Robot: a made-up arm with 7 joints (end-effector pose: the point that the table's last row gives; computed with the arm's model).
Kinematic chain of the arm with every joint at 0, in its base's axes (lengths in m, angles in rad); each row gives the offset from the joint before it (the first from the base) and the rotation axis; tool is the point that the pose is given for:
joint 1: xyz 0 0.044 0 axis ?
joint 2: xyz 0 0.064 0 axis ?
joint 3: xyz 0 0 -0.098 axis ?
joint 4: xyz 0 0 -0.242 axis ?
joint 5: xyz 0 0 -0.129 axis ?
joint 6: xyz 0 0 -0.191 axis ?
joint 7: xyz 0 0 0 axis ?
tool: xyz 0 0 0
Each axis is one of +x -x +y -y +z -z.
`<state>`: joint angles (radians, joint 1 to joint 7).
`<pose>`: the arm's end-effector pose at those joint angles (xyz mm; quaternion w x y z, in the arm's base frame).
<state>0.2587 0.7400 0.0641 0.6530 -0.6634 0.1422 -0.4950</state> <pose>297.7 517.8 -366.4 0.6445 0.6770 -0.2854 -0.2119</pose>
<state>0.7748 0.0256 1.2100 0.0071 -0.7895 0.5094 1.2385</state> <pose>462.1 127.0 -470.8 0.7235 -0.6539 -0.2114 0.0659</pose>
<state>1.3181 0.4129 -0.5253 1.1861 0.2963 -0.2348 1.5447</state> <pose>530.0 156.4 128.2 0.2349 -0.1458 -0.5379 -0.7963</pose>
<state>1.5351 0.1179 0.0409 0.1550 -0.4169 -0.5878 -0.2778</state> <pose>652.7 187.2 26.1 0.3948 0.2105 -0.8943 -0.0115</pose>
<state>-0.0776 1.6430 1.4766 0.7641 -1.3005 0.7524 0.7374</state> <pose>41.0 661.7 258.6 0.6624 0.6791 -0.0671 0.3091</pose>
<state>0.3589 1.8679 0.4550 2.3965 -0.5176 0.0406 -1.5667</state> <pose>139.7 180.3 182.5 0.6224 -0.3301 0.7065 0.0671</pose>
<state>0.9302 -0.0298 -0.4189 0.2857 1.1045 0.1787 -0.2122</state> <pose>566.9 52.1 -319.8 0.8538 -0.1819 -0.4065 0.2697</pose>
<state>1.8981 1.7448 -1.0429 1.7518 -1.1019 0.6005 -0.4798</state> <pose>156.3 433.2 220.5 0.1308 -0.9766 0.1692 0.0243</pose>
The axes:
joint 1: -y
joint 2: +x
joint 3: +z
joint 4: -y
joint 5: +z
joint 6: +y
joint 7: -x

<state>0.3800 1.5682 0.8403 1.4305 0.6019 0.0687 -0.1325</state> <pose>109.2 493.4 296.7 0.1847 0.4813 -0.8552 0.0538</pose>
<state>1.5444 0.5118 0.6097 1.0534 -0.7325 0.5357 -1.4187</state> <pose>362.3 490.9 218.5 0.1107 0.6141 -0.2784 0.7302</pose>
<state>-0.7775 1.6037 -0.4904 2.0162 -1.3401 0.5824 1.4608</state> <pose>90.9 314.5 -270.8 0.3556 0.2068 0.4481 -0.7937</pose>
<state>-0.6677 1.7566 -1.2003 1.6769 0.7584 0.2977 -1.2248</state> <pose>-55.0 463.6 -255.8 0.6866 0.5192 -0.0160 -0.5087</pose>
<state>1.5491 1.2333 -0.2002 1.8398 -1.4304 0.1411 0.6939</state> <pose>148.8 328.3 299.2 0.2111 0.9426 -0.2322 -0.1141</pose>
